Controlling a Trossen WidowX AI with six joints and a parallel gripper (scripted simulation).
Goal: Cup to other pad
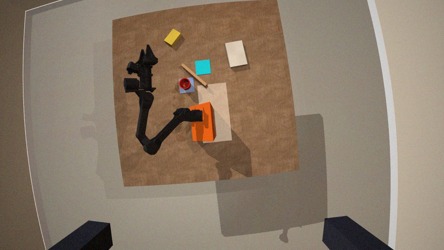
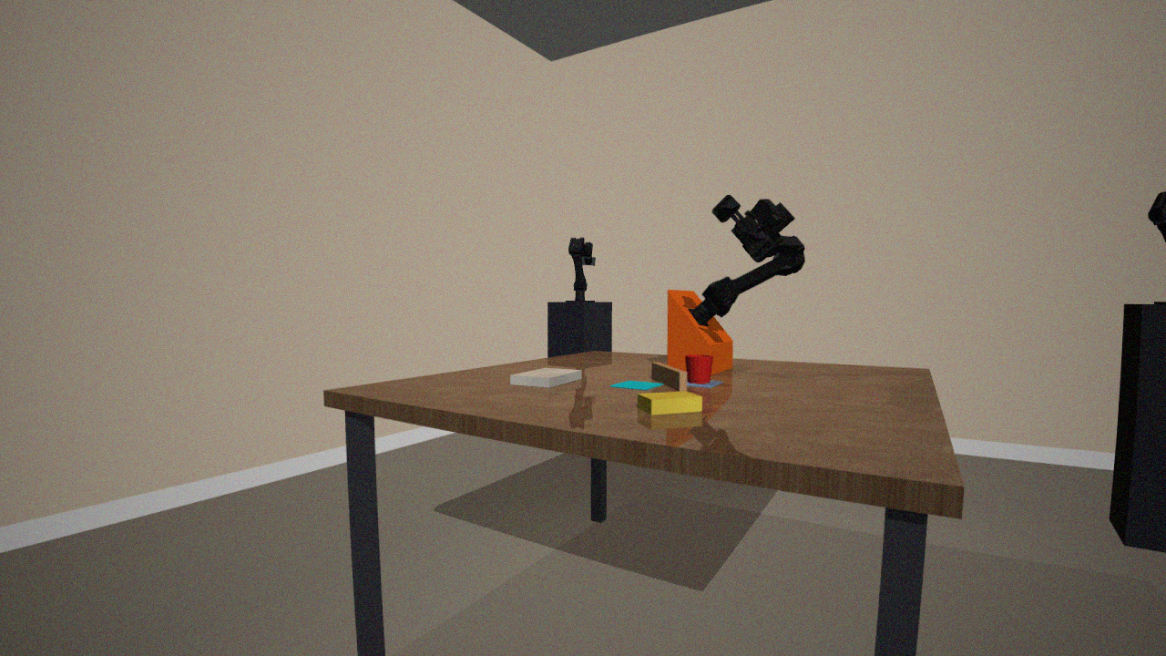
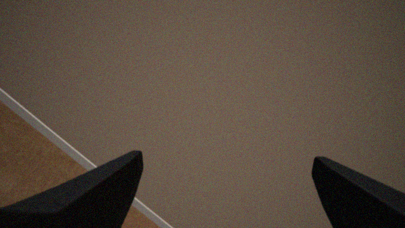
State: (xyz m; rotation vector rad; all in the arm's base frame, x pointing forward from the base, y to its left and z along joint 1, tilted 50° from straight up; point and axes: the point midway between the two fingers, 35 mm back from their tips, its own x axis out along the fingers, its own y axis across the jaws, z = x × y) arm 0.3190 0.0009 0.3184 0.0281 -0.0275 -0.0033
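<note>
The red cup lies 11 cm behind my gripper tip, 13 cm to the right of it and 37 cm below it. From my gripper tip the other things lie so: wooden bar (4 cm behind, 19 cm to the right, 40 cm below); then yellow block (25 cm ahead, 2 cm to the right, 40 cm below); then light blue pad (11 cm behind, 13 cm to the right, 42 cm below).
</note>
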